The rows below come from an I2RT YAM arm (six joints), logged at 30 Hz.
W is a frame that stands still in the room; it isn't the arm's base.
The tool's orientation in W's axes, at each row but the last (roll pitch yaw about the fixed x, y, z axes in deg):
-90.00 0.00 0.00
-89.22 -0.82 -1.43
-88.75 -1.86 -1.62
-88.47 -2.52 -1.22
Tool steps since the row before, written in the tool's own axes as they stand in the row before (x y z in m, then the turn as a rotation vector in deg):
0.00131 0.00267 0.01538 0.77 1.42 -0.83
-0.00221 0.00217 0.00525 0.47 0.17 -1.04
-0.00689 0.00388 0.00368 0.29 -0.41 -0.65
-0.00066 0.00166 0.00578 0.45 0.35 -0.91
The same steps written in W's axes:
0.00131 0.01538 -0.00267 0.77 -0.83 -1.42
-0.00205 0.00533 -0.00213 0.45 -1.05 -0.18
-0.00665 0.00395 -0.00402 0.26 -0.67 0.40
-0.00047 0.00583 -0.00153 0.45 -0.91 -0.35

